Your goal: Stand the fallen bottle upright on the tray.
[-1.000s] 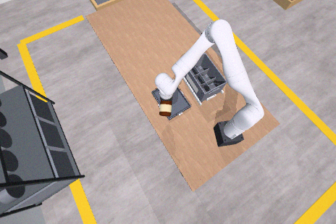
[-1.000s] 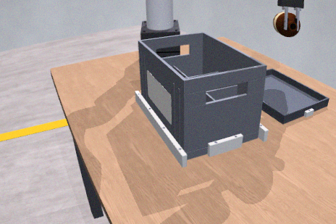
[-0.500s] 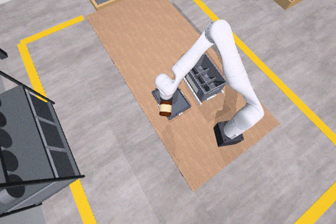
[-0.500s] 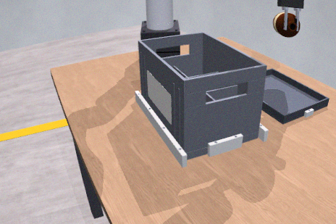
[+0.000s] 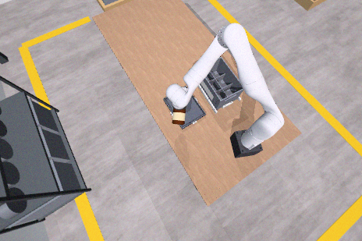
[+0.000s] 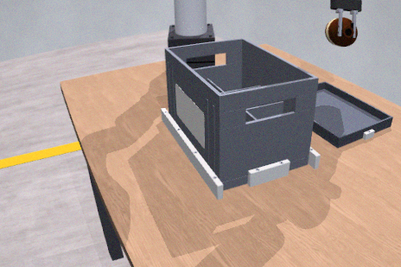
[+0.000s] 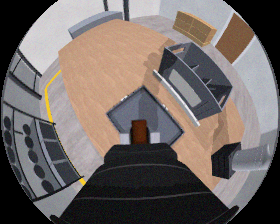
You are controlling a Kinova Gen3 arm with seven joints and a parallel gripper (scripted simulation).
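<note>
Now: hand 4 cm past the brown bottle, 3 cm to the right of it and 2 cm above it. From my hand the other things lie so: dark grey tray 2 cm ahead, 5 cm to the right, 19 cm below; then dark grey crate 4 cm ahead, 32 cm to the right, 12 cm below.
</note>
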